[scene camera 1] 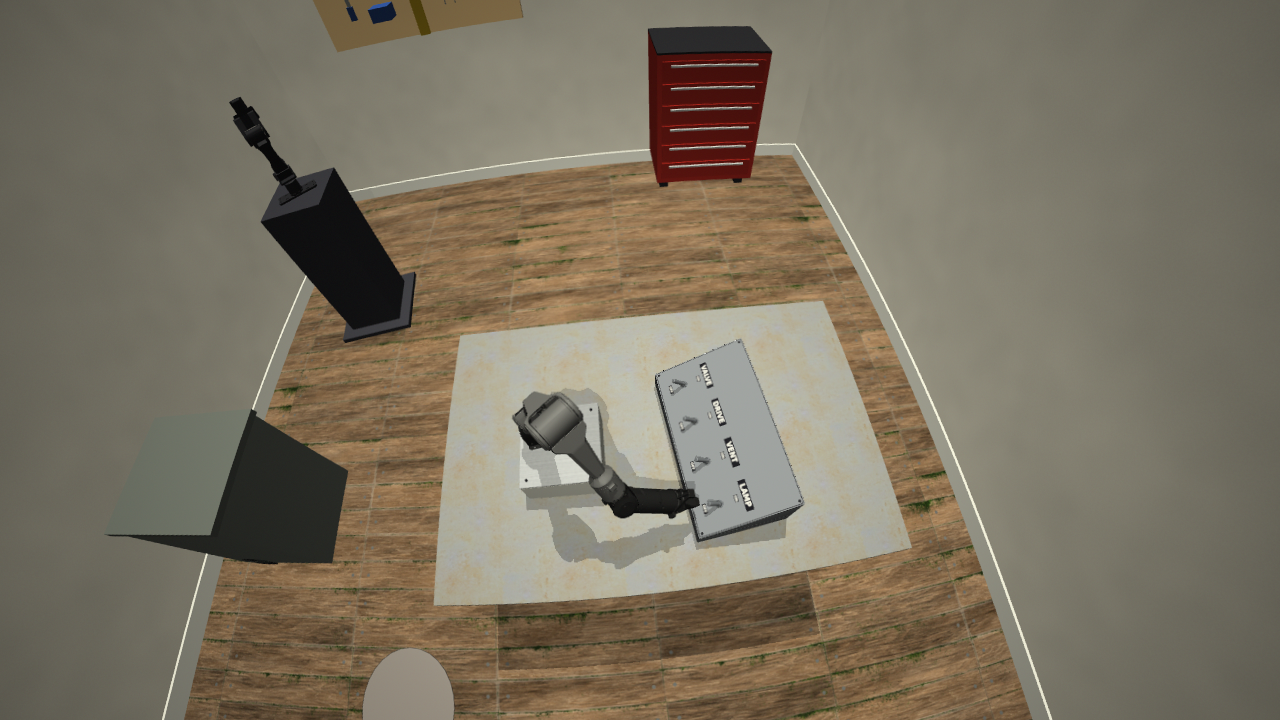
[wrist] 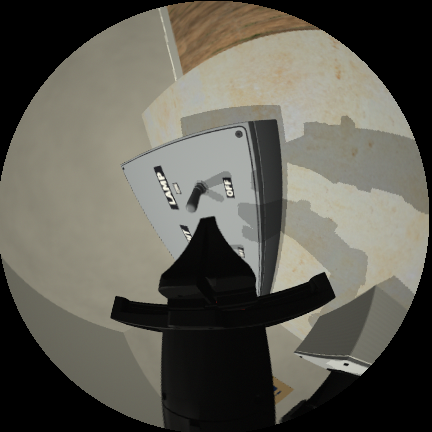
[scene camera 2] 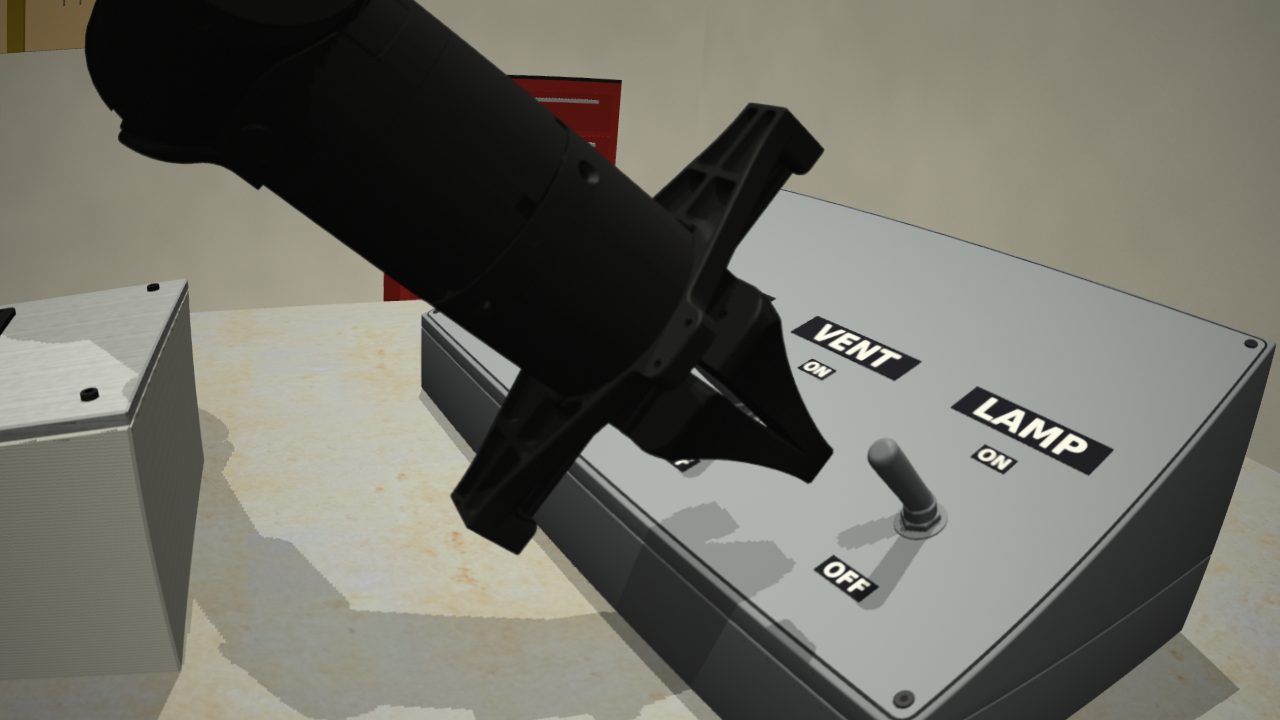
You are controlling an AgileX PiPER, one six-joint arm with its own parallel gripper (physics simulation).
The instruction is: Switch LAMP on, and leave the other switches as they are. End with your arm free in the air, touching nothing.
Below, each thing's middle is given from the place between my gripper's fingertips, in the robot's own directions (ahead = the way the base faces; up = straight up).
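The lamp lever (scene camera 2: 887,459) is 1 cm below my hand, 1 cm to the right of it and 4 cm ahead of it.
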